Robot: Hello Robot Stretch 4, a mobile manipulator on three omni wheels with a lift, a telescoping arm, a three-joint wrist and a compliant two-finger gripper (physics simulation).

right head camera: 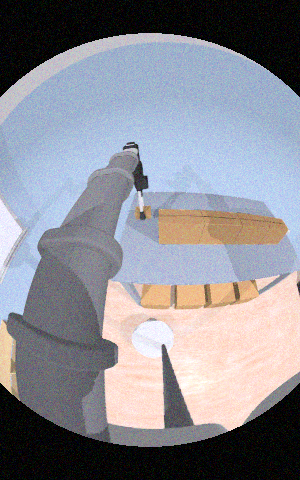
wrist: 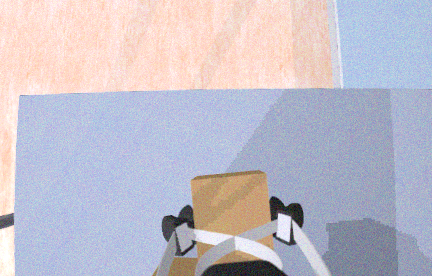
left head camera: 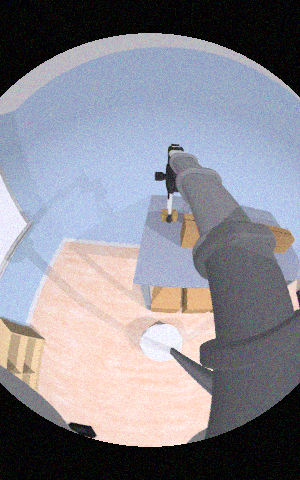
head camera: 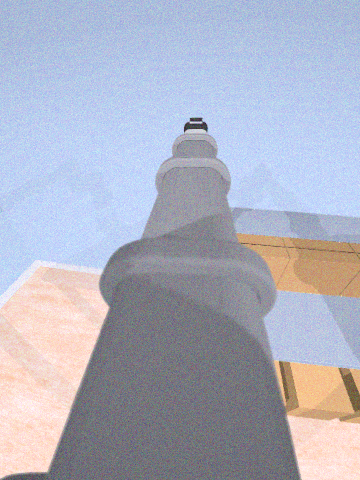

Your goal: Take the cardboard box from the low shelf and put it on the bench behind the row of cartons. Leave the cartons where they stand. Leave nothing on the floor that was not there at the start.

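Frame: origin at the robot's base, x back, y right, z up, level; centimetres.
Seen in the pictures: gripper, fingertip midpoint: [right head camera: 142, 214] [wrist: 231, 216] [left head camera: 167, 217]; robot's base, origin of the base link: [right head camera: 153, 337] [left head camera: 160, 341].
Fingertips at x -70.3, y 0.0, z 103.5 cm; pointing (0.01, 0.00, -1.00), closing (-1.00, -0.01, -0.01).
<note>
Pixels of each thing's top centre, then the offset from my fingertips to it. "spot": a spot on its surface instead. Level surfaces: height alone.
- cardboard box, middle of its top: [wrist: 233, 234] [right head camera: 142, 208] [left head camera: 168, 211] dx +0.0, dy +0.4, dz +4.6 cm
- bench, its level: dz -14.9 cm
- carton corner, surface spot: [wrist: 181, 267] spot: dx +7.5, dy +8.9, dz -10.9 cm
The cardboard box [left head camera: 165, 213] [right head camera: 138, 212] [wrist: 230, 200] is between the two fingertips of my gripper [left head camera: 169, 218] [right head camera: 143, 216] [wrist: 231, 216], which is shut on it. The box shows over the bench [left head camera: 165, 265] [right head camera: 200, 262] [wrist: 100, 175] [head camera: 320, 325], to the left of the left end of the row of cartons [left head camera: 189, 232] [right head camera: 220, 228] [head camera: 315, 272]. Its exact height over the bench top is hard to tell. A carton corner [wrist: 181, 267] shows at the bottom of the wrist view, beside and below the box. My arm hides part of the row in the left head view.
Several boxes [head camera: 320, 390] [left head camera: 167, 299] [right head camera: 190, 296] stand beneath the bench. A white round object [left head camera: 160, 342] [right head camera: 150, 339] is on the floor in front of it. The low wooden shelf [left head camera: 34, 334] is at the far left. A blue wall [wrist: 390, 45] stands beyond the bench.
</note>
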